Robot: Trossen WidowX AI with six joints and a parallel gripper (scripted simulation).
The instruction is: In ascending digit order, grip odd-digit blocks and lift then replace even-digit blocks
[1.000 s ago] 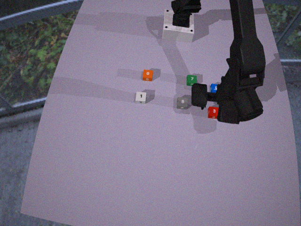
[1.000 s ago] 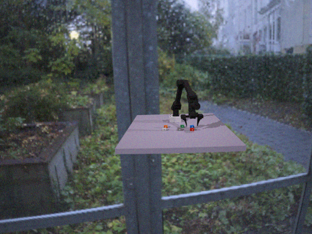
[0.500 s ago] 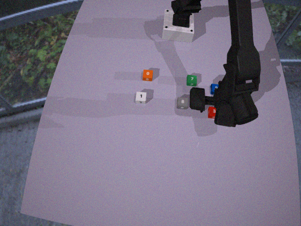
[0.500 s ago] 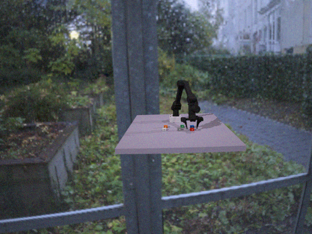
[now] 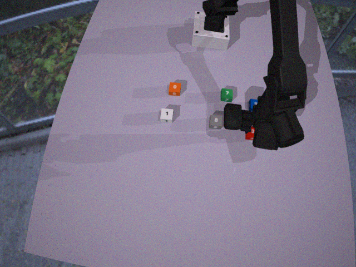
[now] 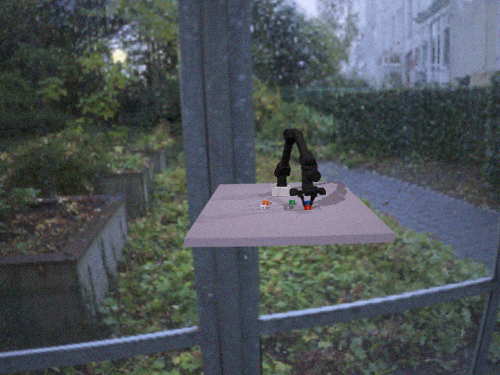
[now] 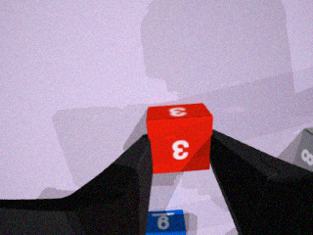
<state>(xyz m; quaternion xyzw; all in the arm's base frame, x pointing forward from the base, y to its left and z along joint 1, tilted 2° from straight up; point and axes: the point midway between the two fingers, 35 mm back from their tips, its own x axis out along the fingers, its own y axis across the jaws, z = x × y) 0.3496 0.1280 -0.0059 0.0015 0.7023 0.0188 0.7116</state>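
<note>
The red block lies right at my gripper tip. The rest, counted from my gripper tip: grey block 20 mm behind, 100 mm to the right; green block 110 mm behind, 80 mm to the right; blue block 90 mm behind, 10 mm to the left.
</note>
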